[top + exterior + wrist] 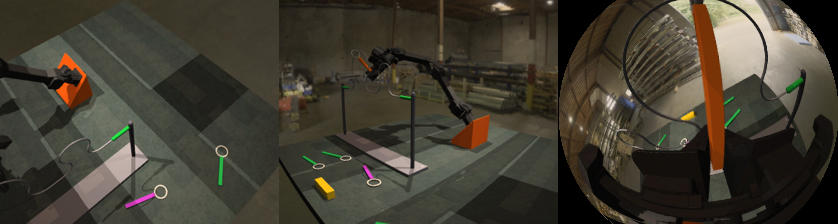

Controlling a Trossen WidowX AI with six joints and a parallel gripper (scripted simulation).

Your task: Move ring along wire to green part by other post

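Right now the orange-handled ring is 80 mm above my gripper tip, 50 mm to the right of it and 10 mm ahead of it. Also, from my gripper tip: green-handled ring 630 mm to the left, 350 mm below, 270 mm ahead; then yellow block 380 mm ahead, 340 mm below, 300 mm to the left; then magenta-handled ring 350 mm below, 310 mm to the left, 190 mm ahead.
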